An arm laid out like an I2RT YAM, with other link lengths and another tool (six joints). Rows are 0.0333 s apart.
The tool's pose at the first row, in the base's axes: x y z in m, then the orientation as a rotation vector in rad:
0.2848 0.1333 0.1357 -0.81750 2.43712 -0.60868
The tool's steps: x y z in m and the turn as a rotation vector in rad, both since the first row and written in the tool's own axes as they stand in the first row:
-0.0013 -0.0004 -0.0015 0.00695 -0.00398 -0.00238
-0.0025 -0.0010 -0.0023 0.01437 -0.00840 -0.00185
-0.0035 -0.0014 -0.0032 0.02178 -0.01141 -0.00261
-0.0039 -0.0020 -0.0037 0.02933 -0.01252 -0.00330
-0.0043 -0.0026 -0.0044 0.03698 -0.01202 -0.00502
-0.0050 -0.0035 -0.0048 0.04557 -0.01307 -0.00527
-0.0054 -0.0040 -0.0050 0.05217 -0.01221 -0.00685
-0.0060 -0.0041 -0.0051 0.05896 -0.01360 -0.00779
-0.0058 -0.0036 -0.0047 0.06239 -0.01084 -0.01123
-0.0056 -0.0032 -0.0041 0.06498 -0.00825 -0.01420
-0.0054 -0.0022 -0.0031 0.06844 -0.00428 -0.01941
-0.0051 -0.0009 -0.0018 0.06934 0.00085 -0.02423
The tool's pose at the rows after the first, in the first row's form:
0.2850 0.1342 0.1375 -0.81818 2.42946 -0.61551
0.2856 0.1348 0.1388 -0.81503 2.42194 -0.62153
0.2860 0.1354 0.1400 -0.81336 2.41533 -0.62877
0.2862 0.1353 0.1409 -0.81131 2.41035 -0.63717
0.2864 0.1353 0.1419 -0.81033 2.40646 -0.64695
0.2870 0.1352 0.1429 -0.80728 2.40108 -0.65639
0.2874 0.1352 0.1434 -0.80649 2.39803 -0.66507
0.2878 0.1355 0.1438 -0.80507 2.39304 -0.67246
0.2877 0.1356 0.1431 -0.80767 2.39277 -0.67923
0.2877 0.1356 0.1424 -0.81004 2.39291 -0.68478
0.2877 0.1360 0.1410 -0.81471 2.39318 -0.69294
0.2877 0.1364 0.1392 -0.81980 2.39591 -0.69868

